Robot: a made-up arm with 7 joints.
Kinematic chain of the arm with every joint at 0, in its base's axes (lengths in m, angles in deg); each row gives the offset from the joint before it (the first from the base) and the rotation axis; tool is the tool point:
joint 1: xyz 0 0.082 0 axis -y
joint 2: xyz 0 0.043 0 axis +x
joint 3: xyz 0 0 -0.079 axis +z
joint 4: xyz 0 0 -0.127 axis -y
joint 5: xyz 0 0 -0.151 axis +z
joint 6: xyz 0 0 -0.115 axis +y
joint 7: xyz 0 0 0 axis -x
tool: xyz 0 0 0
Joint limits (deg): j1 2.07..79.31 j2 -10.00..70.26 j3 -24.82..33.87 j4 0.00..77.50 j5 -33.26..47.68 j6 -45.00..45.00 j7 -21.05..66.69
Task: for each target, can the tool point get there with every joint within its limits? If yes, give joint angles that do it. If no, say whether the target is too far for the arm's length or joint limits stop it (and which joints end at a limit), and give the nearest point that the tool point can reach.
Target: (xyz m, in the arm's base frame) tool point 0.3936 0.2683 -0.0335
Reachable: yes | joints 54.01 34.54 -19.84 54.69 18.93 6.43 1.70
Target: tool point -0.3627 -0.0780 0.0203
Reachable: no: joint limits stop it (at a limit: joint 1, joint 2, joint 4) | nearest point 0.0168 0.0430 -0.4645 | short by 0.627 m
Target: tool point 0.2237 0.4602 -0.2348
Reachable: yes | joints 29.59 49.60 -15.88 17.88 22.41 27.88 13.99
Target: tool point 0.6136 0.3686 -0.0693
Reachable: no: too far | nearest point 0.4350 0.2981 -0.0551 | short by 0.193 m
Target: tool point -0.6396 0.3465 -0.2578
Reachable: no: too far | nearest point 0.0124 0.4491 -0.3429 | short by 0.665 m
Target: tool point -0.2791 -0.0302 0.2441
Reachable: no: joint limits stop it (at a limit: joint 1, joint 2, joint 3, joint 4) | nearest point -0.0064 0.4220 0.2206 | short by 0.529 m
